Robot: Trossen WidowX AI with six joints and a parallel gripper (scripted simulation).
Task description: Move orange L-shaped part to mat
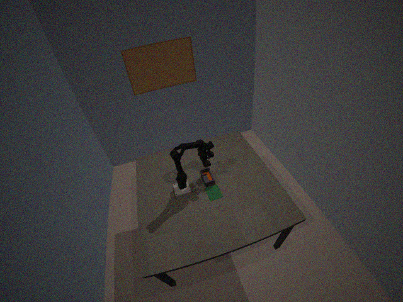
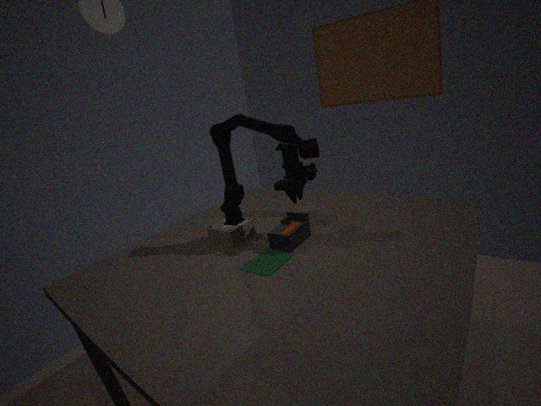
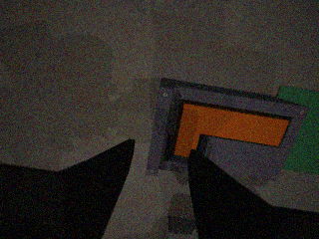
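Right now the orange L-shaped part is 2 cm behind my gripper tip, 6 cm to the right of it and 9 cm below it. From my gripper tip the other things lie so: green mat (3 cm behind, 22 cm to the right, 15 cm below).
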